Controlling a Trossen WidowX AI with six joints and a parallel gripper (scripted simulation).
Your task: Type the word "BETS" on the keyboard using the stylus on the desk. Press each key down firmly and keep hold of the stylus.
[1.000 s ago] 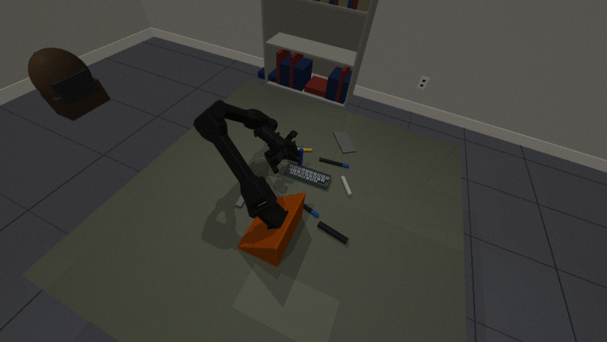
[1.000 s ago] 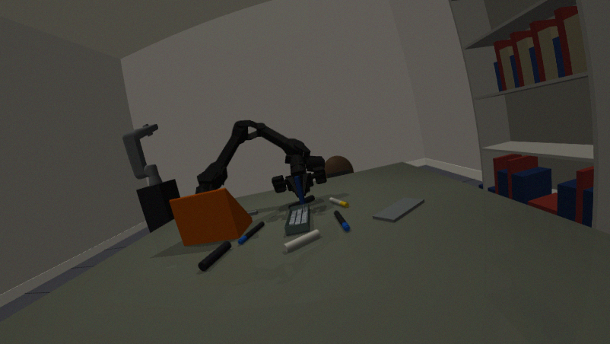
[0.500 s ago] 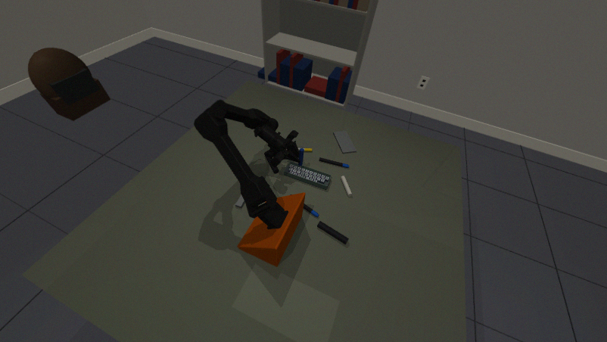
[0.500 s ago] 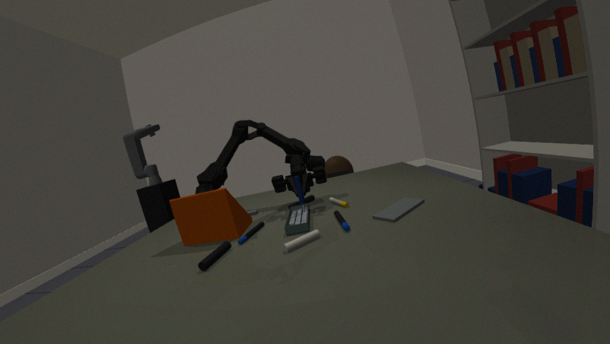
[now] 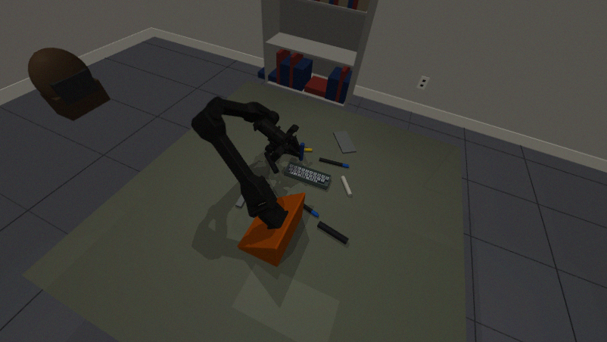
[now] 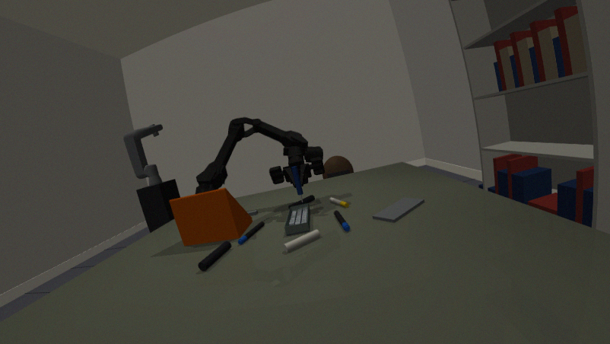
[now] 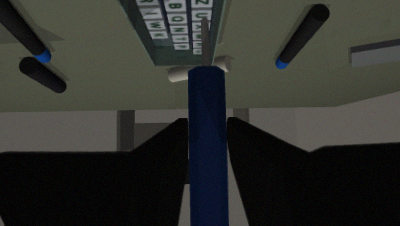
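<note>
Right now my gripper tip is 210 mm to the left of the white cylinder and 90 mm above it. The rest, counted from my gripper tip: blue stylus: 10 mm below; yellow-tipped marker: 120 mm ahead, 90 mm below, 40 mm to the left; grey slab: 270 mm ahead, 140 mm to the right, 100 mm below.
</note>
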